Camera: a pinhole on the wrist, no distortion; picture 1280 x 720 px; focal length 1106.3 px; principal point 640.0 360.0 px. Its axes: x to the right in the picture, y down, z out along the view. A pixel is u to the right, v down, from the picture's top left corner.
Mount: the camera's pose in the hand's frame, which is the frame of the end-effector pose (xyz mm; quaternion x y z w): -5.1 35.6 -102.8 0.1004 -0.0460 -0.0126 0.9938
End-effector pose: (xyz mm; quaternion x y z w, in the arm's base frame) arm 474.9 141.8 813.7 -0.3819 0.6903 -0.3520 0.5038
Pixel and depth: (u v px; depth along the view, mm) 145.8 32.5 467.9
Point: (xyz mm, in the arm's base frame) 855.3 253.9 1010.9
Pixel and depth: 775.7 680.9 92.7
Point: 462.1 164.1 778.5
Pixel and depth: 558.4 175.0 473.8
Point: 843.6 120.8 884.3
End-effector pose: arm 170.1 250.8 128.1 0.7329 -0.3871 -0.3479 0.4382
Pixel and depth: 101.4 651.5 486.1
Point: -298.7 335.5 102.3
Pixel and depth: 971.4 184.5 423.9
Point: -23.9 103.1 -109.2
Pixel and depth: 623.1 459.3 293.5
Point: -7.6 211.5 66.9
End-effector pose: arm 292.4 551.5 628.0 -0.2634 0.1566 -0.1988 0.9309
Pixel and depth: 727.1 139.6 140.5
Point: 291.6 552.0 664.6
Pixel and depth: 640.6 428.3 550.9
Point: 406.9 734.3 1019.4
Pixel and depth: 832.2 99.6 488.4
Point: 411.1 552.2 1010.7
